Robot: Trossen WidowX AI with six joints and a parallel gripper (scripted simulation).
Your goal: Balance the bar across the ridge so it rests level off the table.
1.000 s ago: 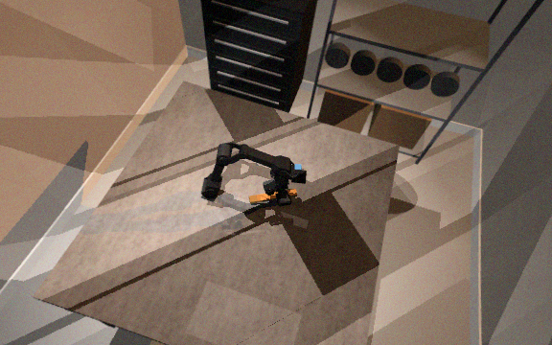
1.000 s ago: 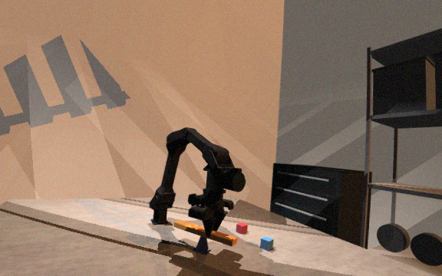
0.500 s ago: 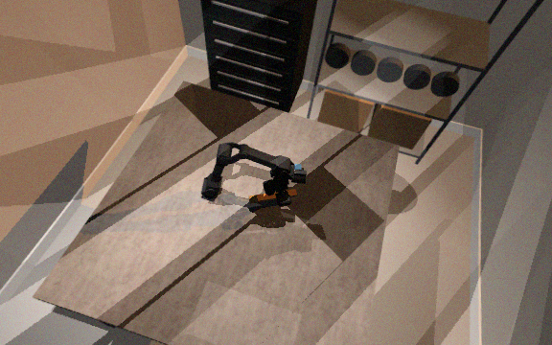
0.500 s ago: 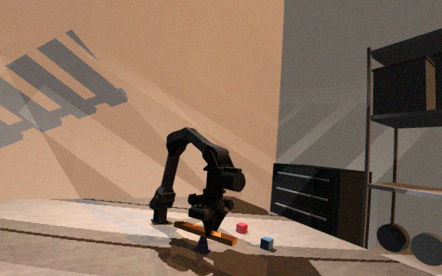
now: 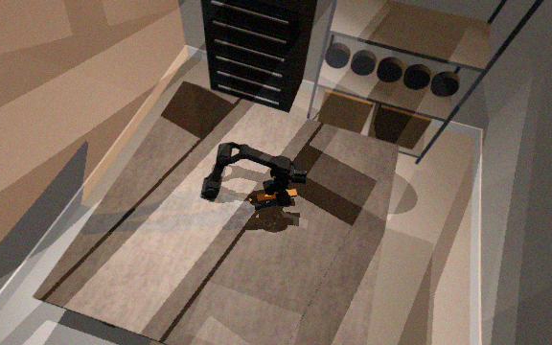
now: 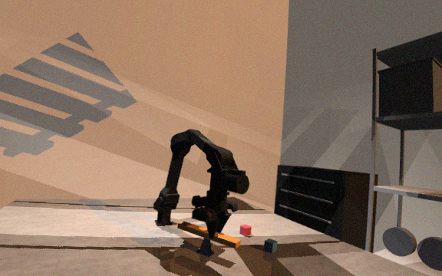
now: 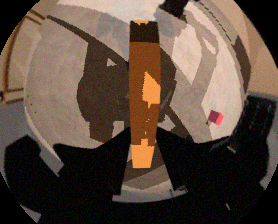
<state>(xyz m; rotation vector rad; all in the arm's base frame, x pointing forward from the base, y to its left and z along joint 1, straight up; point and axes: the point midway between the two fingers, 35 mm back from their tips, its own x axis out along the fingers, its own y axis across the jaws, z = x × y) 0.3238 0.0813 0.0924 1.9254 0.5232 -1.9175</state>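
The bar is 3 cm behind my gripper tip and 1 cm to the right of it. From my gripper tip the other things lie so: blue cube: 21 cm to the left, 4 cm below, 4 cm ahead; then red cube: 21 cm to the left, 12 cm behind, 4 cm below.
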